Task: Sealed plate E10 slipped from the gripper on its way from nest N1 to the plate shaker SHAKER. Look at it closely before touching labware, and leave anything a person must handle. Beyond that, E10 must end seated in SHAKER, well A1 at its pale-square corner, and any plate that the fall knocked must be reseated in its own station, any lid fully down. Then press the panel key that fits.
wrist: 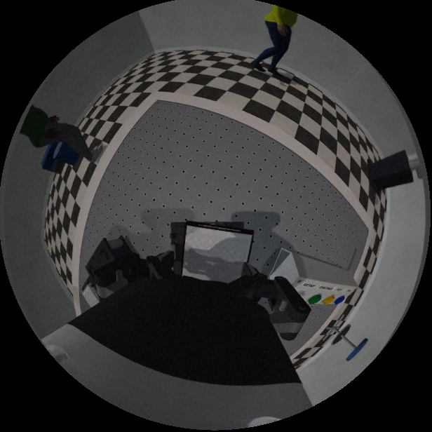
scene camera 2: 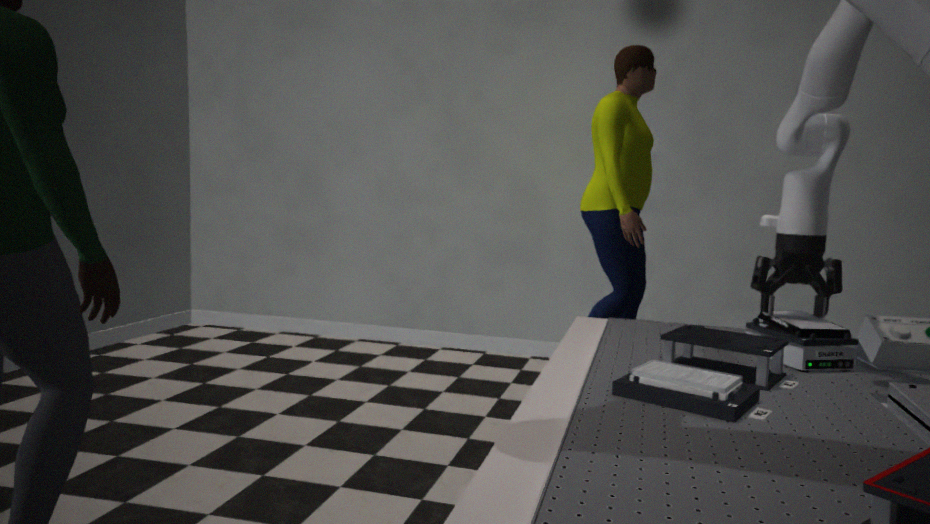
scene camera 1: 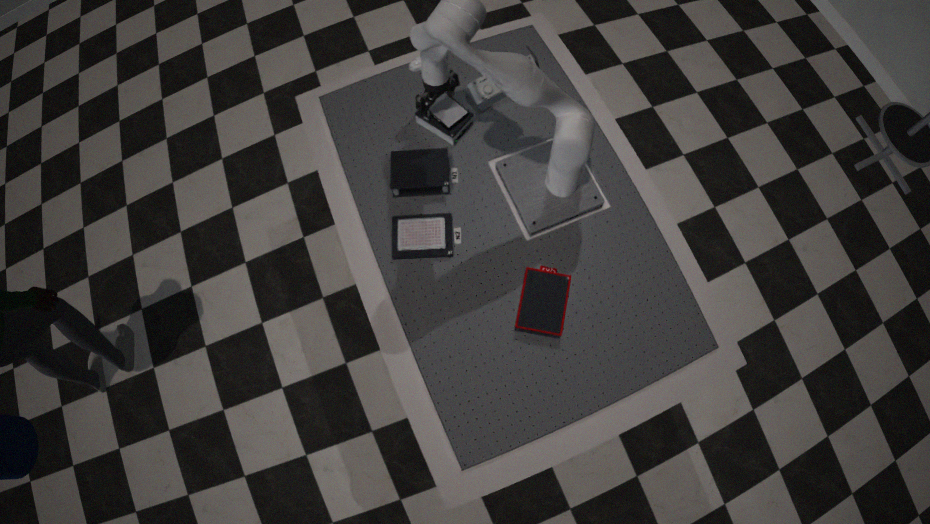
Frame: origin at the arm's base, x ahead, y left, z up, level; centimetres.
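Seen in the pictures: gripper, between the fingertips: (scene camera 2: 793,316) (scene camera 1: 439,105); arm's base, origin of its link: (scene camera 1: 561,182).
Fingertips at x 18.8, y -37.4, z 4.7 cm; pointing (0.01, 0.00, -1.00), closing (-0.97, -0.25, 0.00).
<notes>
Offsets run from my fingertips to a thing's top centre. "*": to the spot under its first point.
A plate with a pale top and dark rim @[* dx -2.2, dy +3.5, dz -0.5 cm] (scene camera 1: 451,111) (scene camera 2: 808,323) (wrist: 217,250) lies on the shaker marked SHAKER @[* dx +1.9, dy +8.9, dz -5.2 cm] (scene camera 2: 795,355). It looks tilted rather than flat in the nest; its label and well A1 cannot be read. My gripper (scene camera 1: 437,102) (scene camera 2: 794,313) (wrist: 207,264) is open, pointing down, with its fingertips apart at two sides of this plate, close above or beside it; contact cannot be told. Nest N1 @[dx +14.4, dy +14.9, dz -1.4 cm] (scene camera 1: 419,169) (scene camera 2: 722,338) has a raised black top on posts. A pale plate @[dx +22.7, dy +31.7, dz -4.0 cm] (scene camera 1: 421,233) (scene camera 2: 686,378) sits in nest N2 @[dx +22.7, dy +31.7, dz -4.6 cm] (scene camera 2: 676,402).
The key panel @[dx -23.3, dy -1.3, dz +0.7 cm] (scene camera 1: 480,97) (wrist: 312,281) stands beside the shaker, with green, yellow and blue keys. A red-edged black station @[dx +4.3, dy +64.2, dz -3.3 cm] (scene camera 1: 543,300) (scene camera 2: 911,480) stands farther along the table. One person in green (scene camera 2: 32,149) and one in yellow (scene camera 2: 618,156) stand off the table.
</notes>
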